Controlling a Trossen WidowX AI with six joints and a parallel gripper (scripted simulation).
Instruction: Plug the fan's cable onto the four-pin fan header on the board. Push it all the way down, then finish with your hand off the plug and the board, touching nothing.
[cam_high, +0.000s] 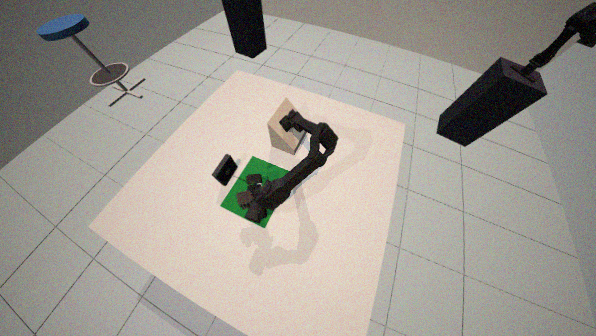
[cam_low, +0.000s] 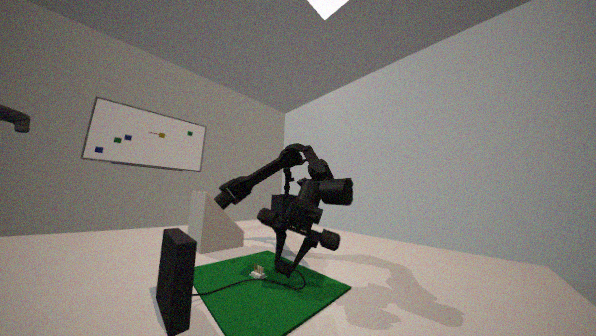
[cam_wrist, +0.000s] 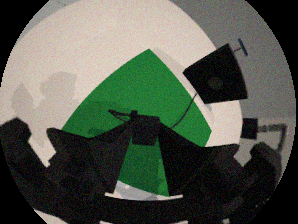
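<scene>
Right now the green board is 60 mm behind my gripper tip, 50 mm below it and 20 mm to the right of it. From my gripper tip the other things lie so: pale four-pin header: 80 mm behind, 40 mm below, 20 mm to the right; black plug: 10 mm to the left, 10 mm behind; black fan: 180 mm to the right, 40 mm behind, 20 mm above.
</scene>
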